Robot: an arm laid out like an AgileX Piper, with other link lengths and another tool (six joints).
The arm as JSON. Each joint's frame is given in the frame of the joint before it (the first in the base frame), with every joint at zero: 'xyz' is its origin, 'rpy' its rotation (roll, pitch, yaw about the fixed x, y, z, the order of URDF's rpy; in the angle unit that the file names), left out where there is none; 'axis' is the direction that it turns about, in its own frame. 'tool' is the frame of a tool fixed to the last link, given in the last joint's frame.
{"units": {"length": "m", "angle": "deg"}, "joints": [
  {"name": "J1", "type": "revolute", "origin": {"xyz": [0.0, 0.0, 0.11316]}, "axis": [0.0, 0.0, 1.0]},
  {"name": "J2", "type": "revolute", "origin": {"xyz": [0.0, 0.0, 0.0], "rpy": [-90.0, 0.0, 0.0]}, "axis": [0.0, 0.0, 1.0]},
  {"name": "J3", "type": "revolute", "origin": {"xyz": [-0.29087, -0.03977, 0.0]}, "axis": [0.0, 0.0, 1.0]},
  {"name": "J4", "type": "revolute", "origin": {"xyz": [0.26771, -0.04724, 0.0], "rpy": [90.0, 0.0, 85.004]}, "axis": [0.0, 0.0, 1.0]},
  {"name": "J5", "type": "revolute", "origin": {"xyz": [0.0, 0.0, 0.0], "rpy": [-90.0, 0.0, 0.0]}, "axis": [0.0, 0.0, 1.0]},
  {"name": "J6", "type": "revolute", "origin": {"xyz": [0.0, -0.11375, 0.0], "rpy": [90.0, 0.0, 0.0]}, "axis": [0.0, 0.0, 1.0]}
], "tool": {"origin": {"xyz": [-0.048, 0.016, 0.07], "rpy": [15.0, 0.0, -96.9]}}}
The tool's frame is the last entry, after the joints.
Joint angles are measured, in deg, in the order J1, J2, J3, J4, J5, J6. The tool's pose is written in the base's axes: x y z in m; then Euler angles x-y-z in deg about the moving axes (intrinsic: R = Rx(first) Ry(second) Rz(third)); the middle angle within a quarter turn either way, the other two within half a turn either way. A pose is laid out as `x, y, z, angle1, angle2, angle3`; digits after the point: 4 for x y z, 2 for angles.
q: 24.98, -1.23, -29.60, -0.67, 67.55, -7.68
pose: 0.0769, 0.0584, 0.2663, -123.09, 57.24, 15.21
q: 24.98, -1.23, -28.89, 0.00, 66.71, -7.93
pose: 0.0780, 0.0611, 0.2642, -122.33, 56.79, 14.72
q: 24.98, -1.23, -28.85, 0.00, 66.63, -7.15
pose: 0.0785, 0.0607, 0.2645, -122.36, 57.00, 15.50
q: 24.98, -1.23, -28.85, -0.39, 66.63, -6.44
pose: 0.0794, 0.0593, 0.2646, -122.75, 57.44, 16.28
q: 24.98, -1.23, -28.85, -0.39, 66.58, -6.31
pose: 0.0795, 0.0593, 0.2648, -122.69, 57.50, 16.34
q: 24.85, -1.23, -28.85, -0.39, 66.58, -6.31
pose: 0.0796, 0.0591, 0.2648, -122.80, 57.60, 16.48
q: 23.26, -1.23, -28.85, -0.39, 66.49, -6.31
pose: 0.0813, 0.0569, 0.2651, -124.07, 58.98, 18.01
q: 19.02, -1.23, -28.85, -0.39, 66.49, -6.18
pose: 0.0854, 0.0506, 0.2651, -128.58, 62.43, 23.29
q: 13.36, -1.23, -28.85, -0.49, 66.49, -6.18
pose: 0.0900, 0.0417, 0.2651, -136.77, 66.66, 32.27
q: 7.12, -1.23, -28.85, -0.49, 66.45, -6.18
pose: 0.0941, 0.0317, 0.2652, -149.45, 70.46, 45.89
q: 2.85, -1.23, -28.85, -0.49, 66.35, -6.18
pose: 0.0962, 0.0246, 0.2655, -160.86, 72.36, 57.93
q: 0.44, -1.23, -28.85, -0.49, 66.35, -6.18
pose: 0.0972, 0.0205, 0.2655, -168.32, 73.00, 65.73
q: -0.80, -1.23, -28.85, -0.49, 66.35, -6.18
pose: 0.0976, 0.0184, 0.2655, -172.34, 73.21, 69.94
